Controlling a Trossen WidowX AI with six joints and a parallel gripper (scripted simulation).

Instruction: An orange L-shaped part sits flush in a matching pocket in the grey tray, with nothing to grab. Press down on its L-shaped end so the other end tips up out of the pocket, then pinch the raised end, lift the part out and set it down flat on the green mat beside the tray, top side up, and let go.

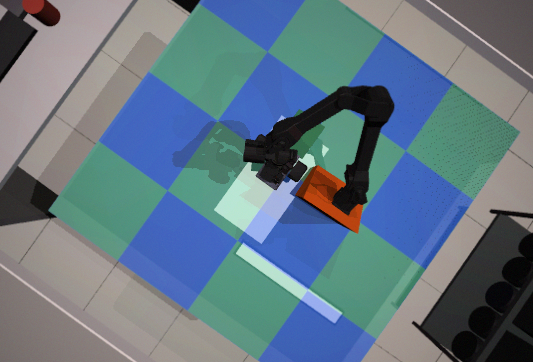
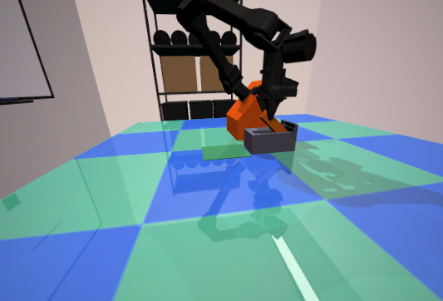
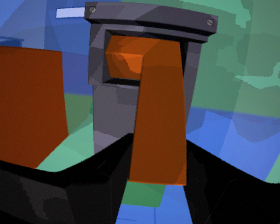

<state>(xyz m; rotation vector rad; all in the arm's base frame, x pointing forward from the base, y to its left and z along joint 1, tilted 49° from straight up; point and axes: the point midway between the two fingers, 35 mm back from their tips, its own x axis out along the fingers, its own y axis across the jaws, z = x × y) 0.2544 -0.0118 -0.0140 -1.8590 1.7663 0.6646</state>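
The green mat lies 1 cm behind my gripper tip, 14 cm to the right of it and 12 cm below it. From my gripper tip the other things lie so: orange L-shaped part (2 cm behind, 3 cm to the left, 3 cm below).
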